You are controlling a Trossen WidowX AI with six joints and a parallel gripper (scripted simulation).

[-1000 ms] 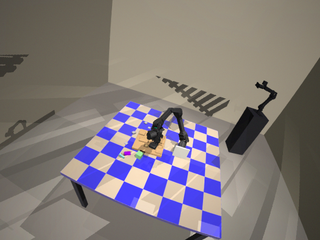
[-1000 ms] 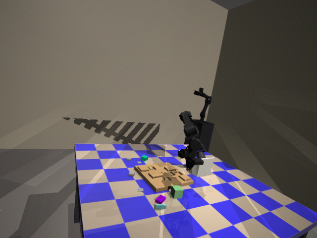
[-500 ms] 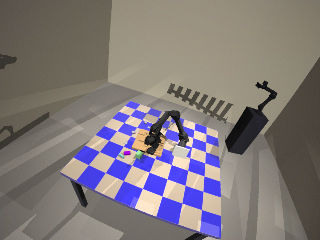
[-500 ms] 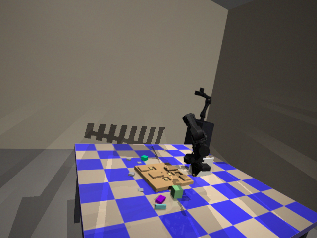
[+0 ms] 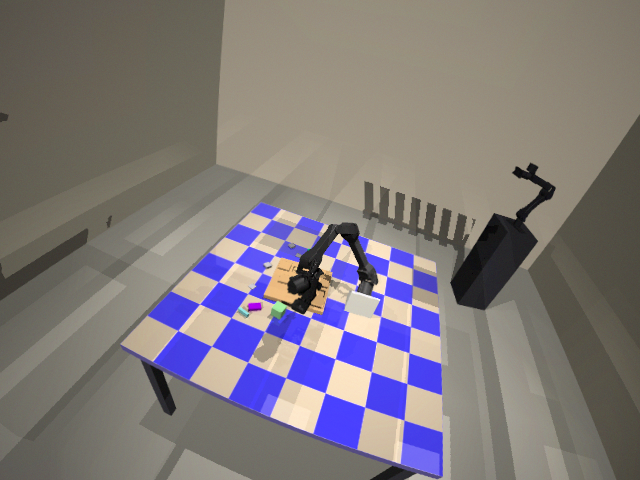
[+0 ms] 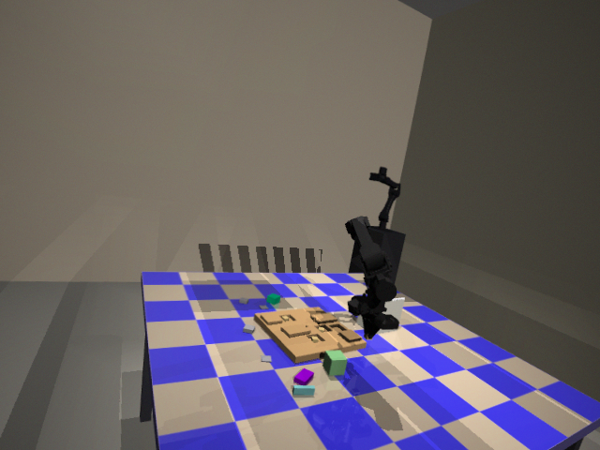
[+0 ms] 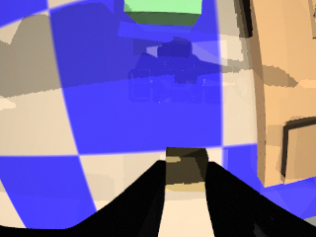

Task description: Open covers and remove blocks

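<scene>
The tan puzzle board is 4 cm ahead of my gripper tip, 22 cm to the right of it and 8 cm below it. From my gripper tip the other things lie so: green cube 11 cm ahead, 2 cm to the right, 7 cm below; purple block 22 cm ahead, 2 cm to the right, 9 cm below; cyan block 26 cm ahead, 3 cm to the left, 9 cm below.
</scene>
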